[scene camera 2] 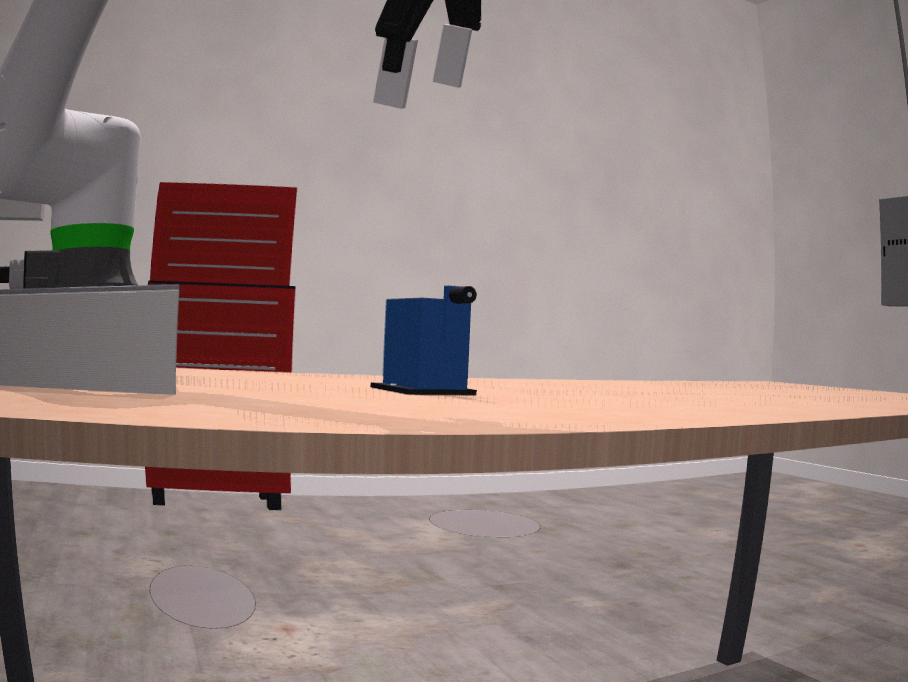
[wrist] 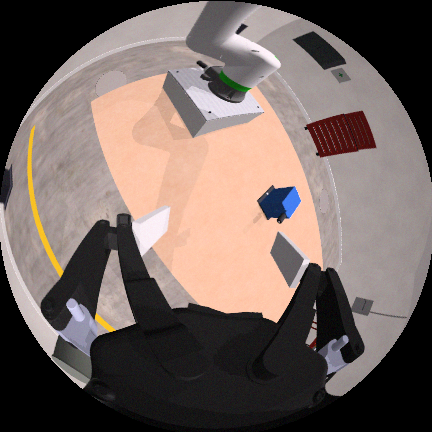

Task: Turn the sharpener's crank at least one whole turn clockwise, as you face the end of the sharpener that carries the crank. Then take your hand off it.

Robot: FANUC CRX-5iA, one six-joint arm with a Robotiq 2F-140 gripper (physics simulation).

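Places are measured from the arm's base along level axes (x right, y ahead, z up), in metres.
Where they show: gripper, fingertip midpoint: (scene camera 2: 420, 93) (wrist: 222, 230); arm's base, link origin: (scene camera 2: 89, 296) (wrist: 225, 89).
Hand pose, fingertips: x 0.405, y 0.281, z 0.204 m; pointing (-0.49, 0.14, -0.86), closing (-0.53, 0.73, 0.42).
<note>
Things, the pixels of their top centre, and the offset from my fingertips. "*": a spot on its surface instead. Level surfaces: height alone.
- blue sharpener, surface spot: (scene camera 2: 425, 345) * dx -0.296, dy +0.182, dz -0.251 m
- crank's black knob, top centre: (scene camera 2: 462, 286) (wrist: 283, 217) dx -0.254, dy +0.210, dz -0.173 m
- wooden table, surface height: dz -0.317 m
The blue sharpener (scene camera 2: 425, 345) (wrist: 280, 202) stands upright on its thin black base on the table. The crank's black knob (scene camera 2: 462, 294) (wrist: 281, 218) sits at the sharpener's top edge in the scene view, on the right. The crank arm is a short blue piece beside the knob and shows little of itself. My gripper (scene camera 2: 423, 68) (wrist: 222, 230) is open and empty. In the scene view it hangs high above the sharpener, well apart from the crank. In the wrist view the sharpener lies beyond the right fingertip.
The wooden table (scene camera 2: 623, 411) (wrist: 215, 175) carries a grey box-shaped robot base (scene camera 2: 88, 341) (wrist: 182, 107) on the left in the scene view. A red drawer cabinet (scene camera 2: 223, 227) (wrist: 342, 134) stands behind the table. A grey wall box (scene camera 2: 894, 271) is at the far right.
</note>
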